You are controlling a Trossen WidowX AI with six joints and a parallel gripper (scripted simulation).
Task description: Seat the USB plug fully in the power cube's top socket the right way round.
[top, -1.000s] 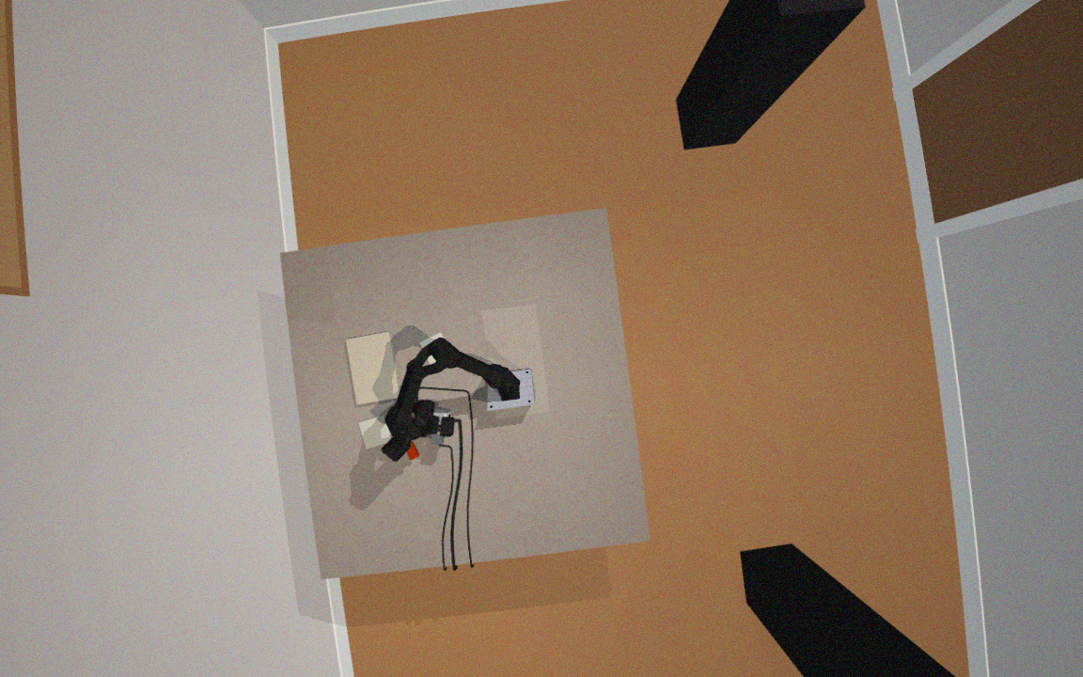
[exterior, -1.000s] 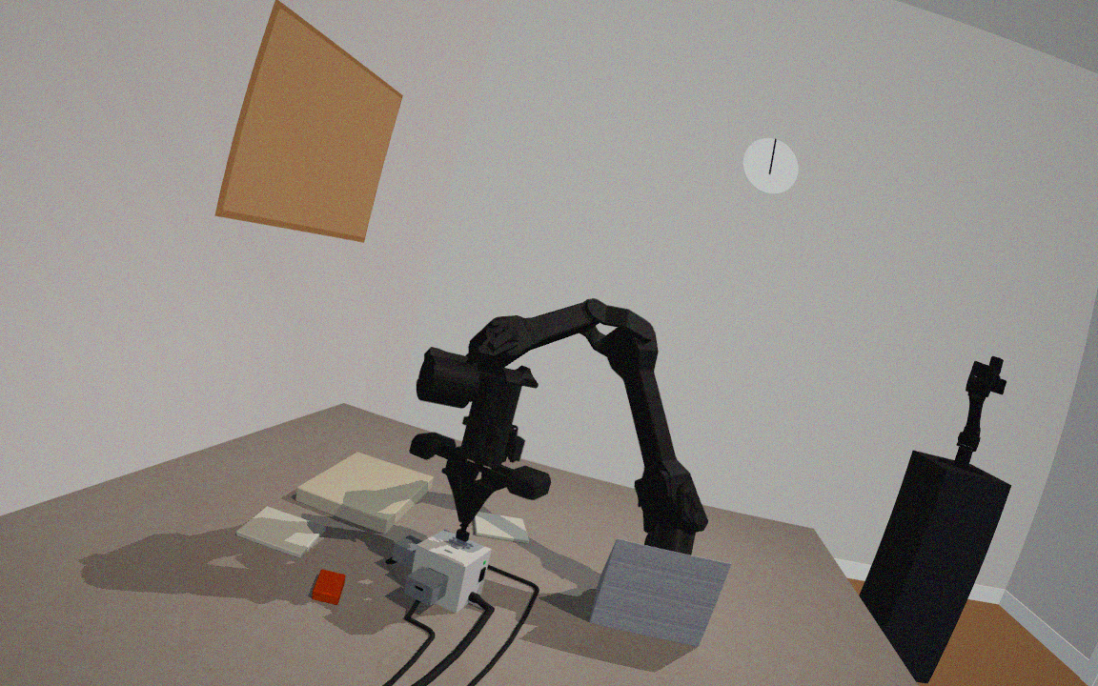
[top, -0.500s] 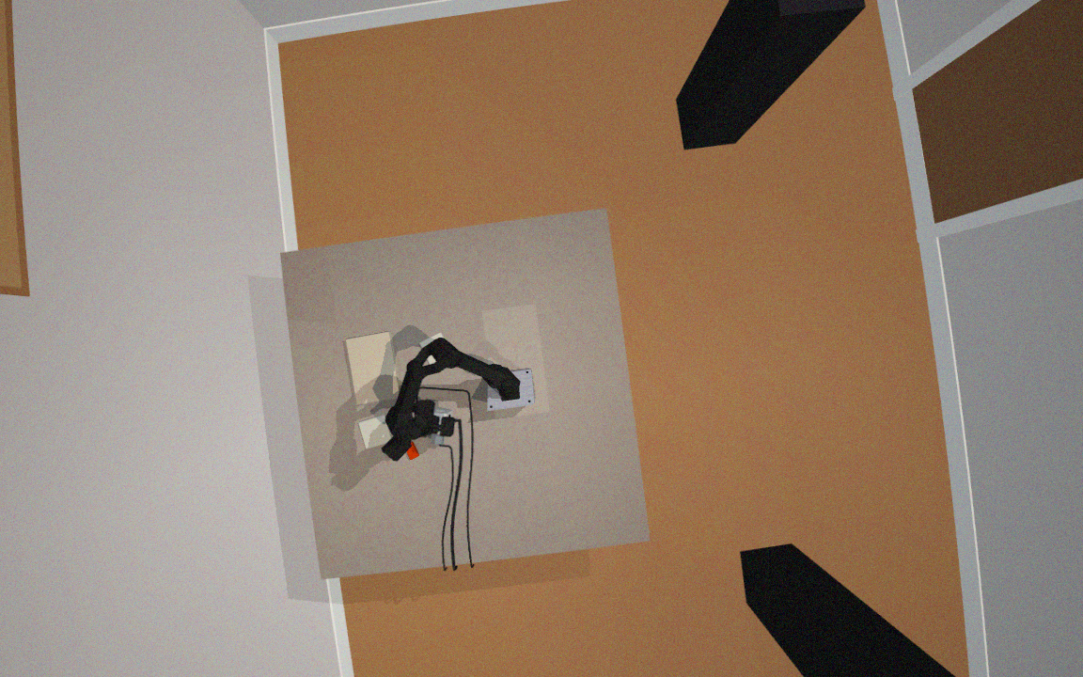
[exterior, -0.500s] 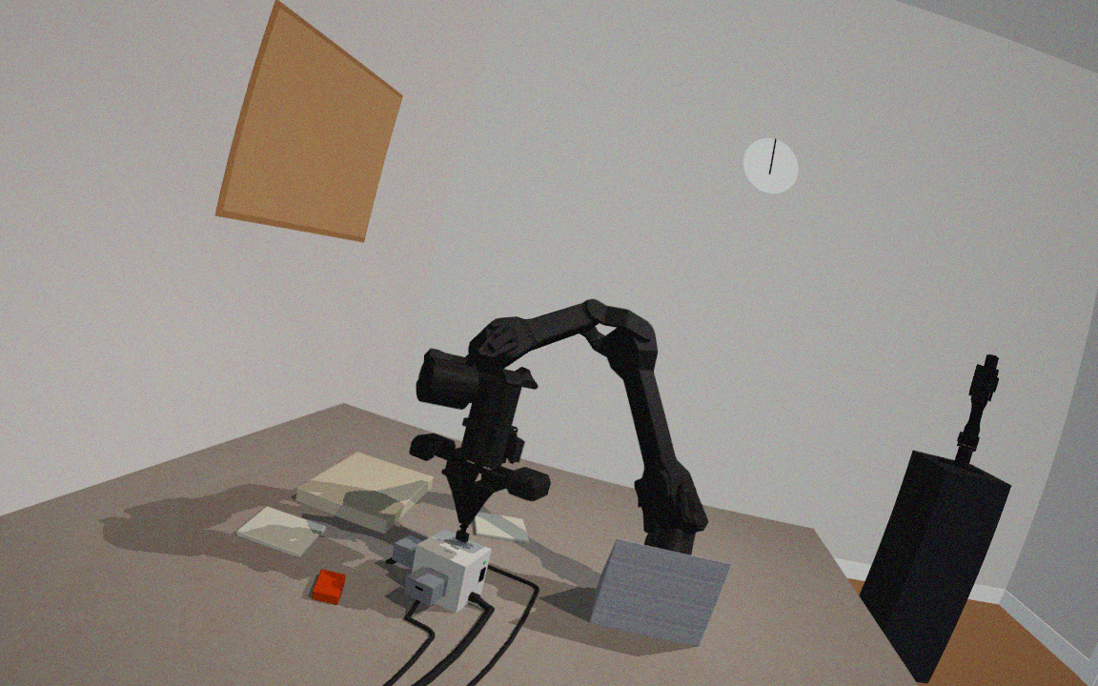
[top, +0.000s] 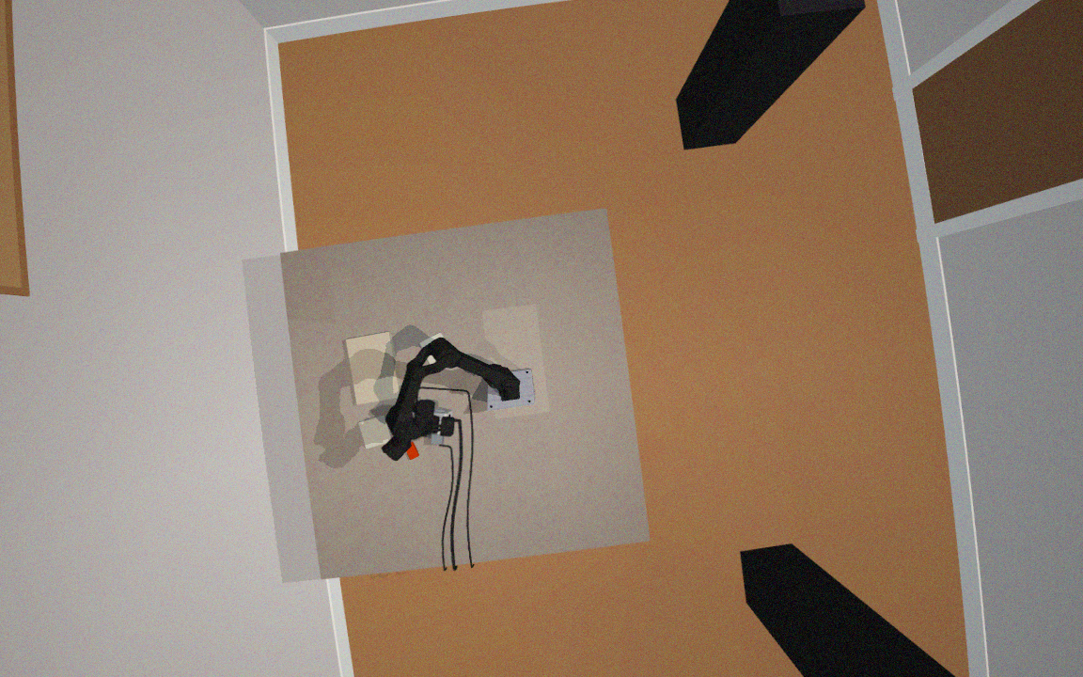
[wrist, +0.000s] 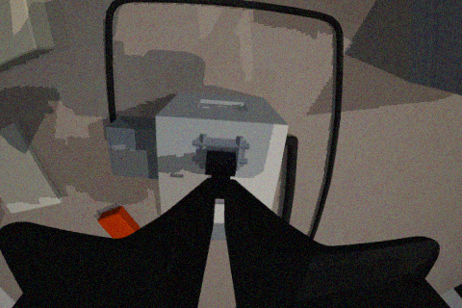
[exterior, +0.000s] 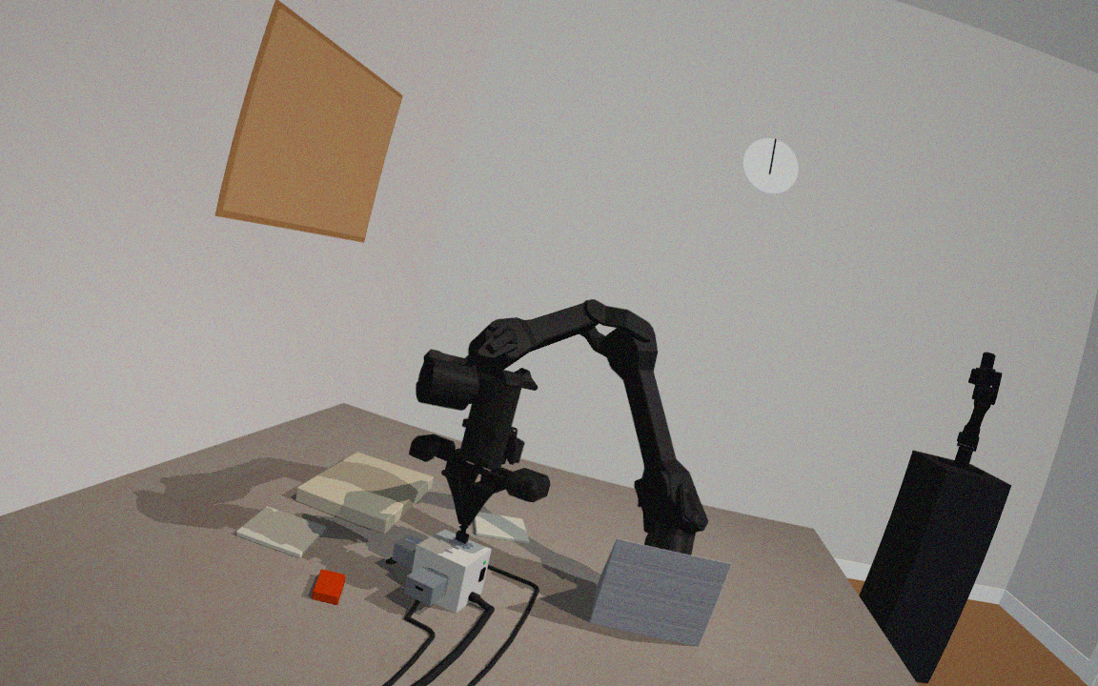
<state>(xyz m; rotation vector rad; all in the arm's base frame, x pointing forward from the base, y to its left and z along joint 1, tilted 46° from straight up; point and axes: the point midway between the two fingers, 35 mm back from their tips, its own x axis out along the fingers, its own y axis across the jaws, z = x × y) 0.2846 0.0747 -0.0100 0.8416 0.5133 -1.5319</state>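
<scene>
The black USB plug is 2 cm below my gripper tip. From my gripper tip the other things lie so: orange block (13 cm ahead, 12 cm to the left, 10 cm below); then USB socket (4 cm below).
</scene>
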